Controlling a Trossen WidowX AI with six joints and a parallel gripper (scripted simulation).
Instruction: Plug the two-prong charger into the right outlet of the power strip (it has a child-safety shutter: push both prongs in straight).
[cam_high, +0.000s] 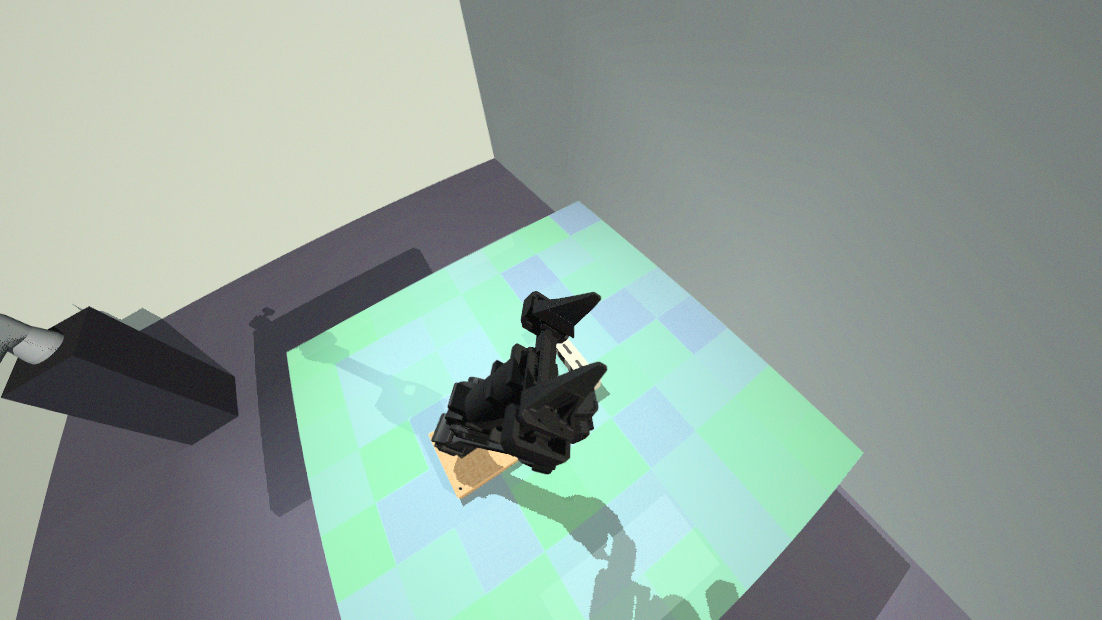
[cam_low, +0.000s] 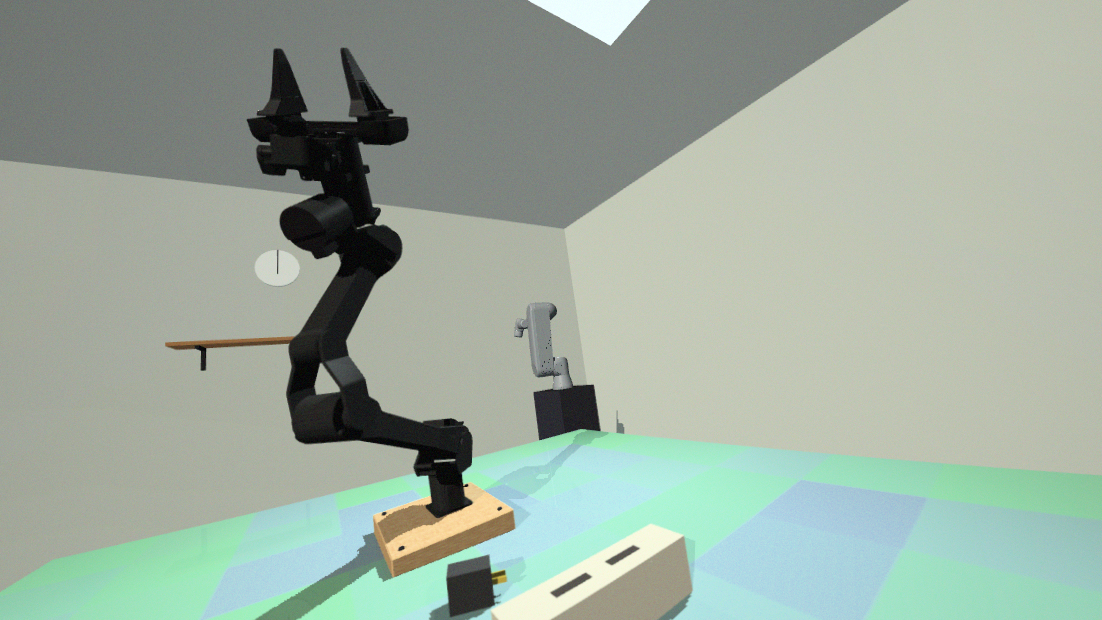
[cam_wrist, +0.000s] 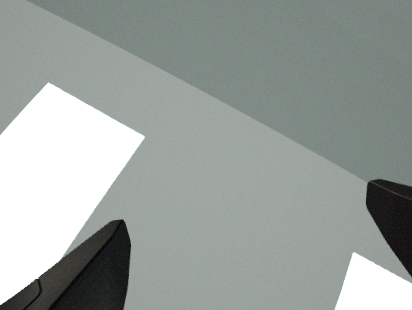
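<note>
The grey charger lies 62 cm below my gripper tip and 16 cm to the left of it.
</note>
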